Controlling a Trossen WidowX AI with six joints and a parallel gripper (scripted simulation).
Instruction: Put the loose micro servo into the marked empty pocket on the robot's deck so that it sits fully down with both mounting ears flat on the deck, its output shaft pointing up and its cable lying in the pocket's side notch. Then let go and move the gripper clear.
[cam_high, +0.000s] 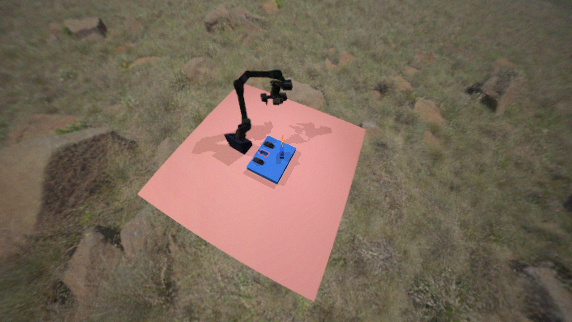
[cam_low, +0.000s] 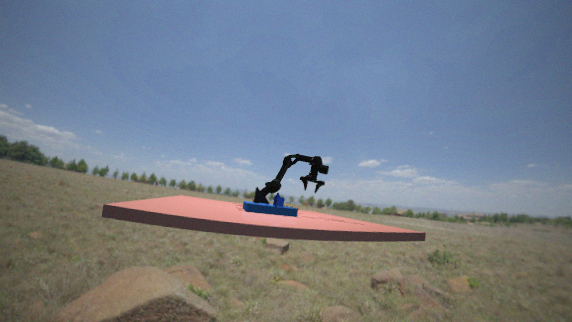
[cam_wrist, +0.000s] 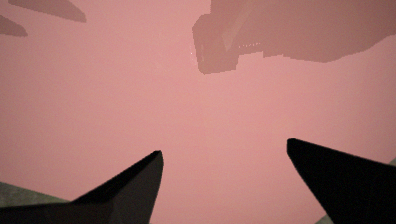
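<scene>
My gripper tip is now 36 cm to the left of the blue deck, 20 cm short of it and 15 cm above it.
</scene>
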